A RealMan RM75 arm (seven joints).
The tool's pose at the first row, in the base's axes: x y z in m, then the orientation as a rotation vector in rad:
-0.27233 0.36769 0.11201 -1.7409 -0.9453 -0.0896
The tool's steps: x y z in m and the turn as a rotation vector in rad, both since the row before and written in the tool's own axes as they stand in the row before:
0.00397 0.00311 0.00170 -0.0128 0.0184 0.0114
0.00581 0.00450 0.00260 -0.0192 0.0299 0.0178
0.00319 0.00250 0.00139 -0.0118 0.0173 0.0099
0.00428 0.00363 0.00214 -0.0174 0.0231 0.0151
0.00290 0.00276 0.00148 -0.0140 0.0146 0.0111
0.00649 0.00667 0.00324 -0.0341 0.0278 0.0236
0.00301 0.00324 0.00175 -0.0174 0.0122 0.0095
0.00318 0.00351 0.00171 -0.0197 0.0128 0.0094
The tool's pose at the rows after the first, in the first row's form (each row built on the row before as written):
-0.26833 0.37102 0.11088 -1.7543 -0.9231 -0.1043
-0.26243 0.37584 0.10921 -1.7738 -0.8873 -0.1279
-0.25906 0.37832 0.10828 -1.7853 -0.8669 -0.1421
-0.25438 0.38174 0.10670 -1.8027 -0.8378 -0.1606
-0.25096 0.38392 0.10537 -1.8169 -0.8180 -0.1726
-0.24289 0.38847 0.10201 -1.8514 -0.7780 -0.1972
-0.23902 0.39056 0.10020 -1.8683 -0.7611 -0.2096
-0.23480 0.39252 0.09827 -1.8871 -0.7438 -0.2236

